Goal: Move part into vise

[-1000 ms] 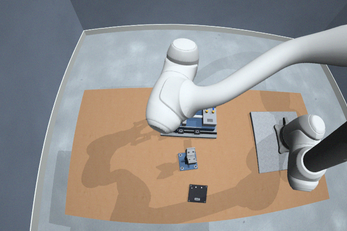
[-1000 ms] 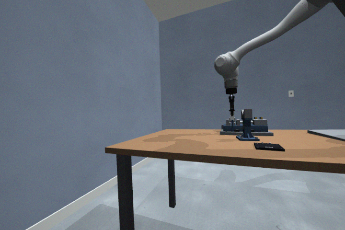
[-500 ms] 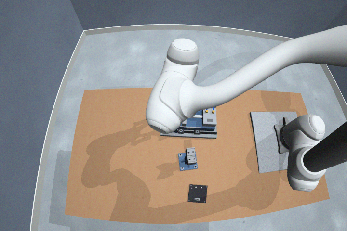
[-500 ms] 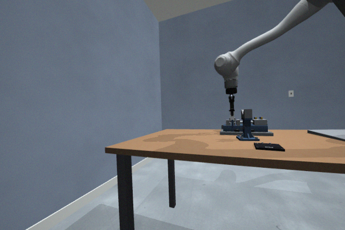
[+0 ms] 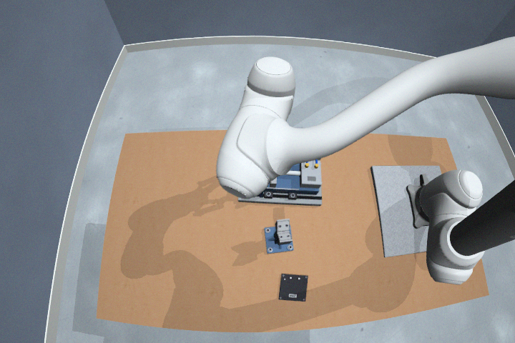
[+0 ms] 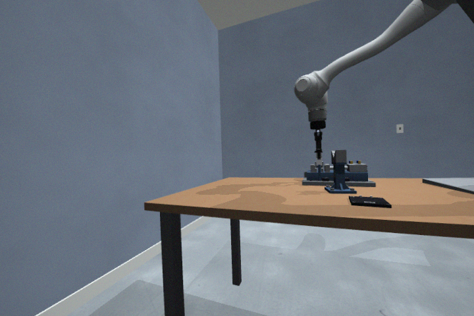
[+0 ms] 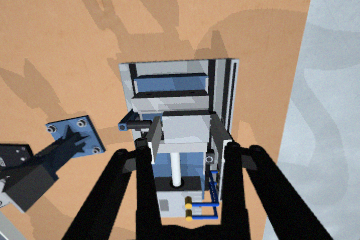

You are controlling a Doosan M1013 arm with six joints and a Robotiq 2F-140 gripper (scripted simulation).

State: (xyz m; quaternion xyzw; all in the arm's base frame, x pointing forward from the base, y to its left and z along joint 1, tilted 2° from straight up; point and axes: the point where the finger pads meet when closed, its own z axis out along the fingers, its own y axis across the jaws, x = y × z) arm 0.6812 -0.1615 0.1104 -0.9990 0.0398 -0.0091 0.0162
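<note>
The part is 30 mm below my hand. The rest, counted from my hand: cylinder rod (90 mm behind, 40 mm below, 30 mm to the left); then work stop (70 mm to the left, 30 mm below, 10 mm ahead); then fixed jaw (40 mm below, 30 mm ahead, 20 mm to the left).
</note>
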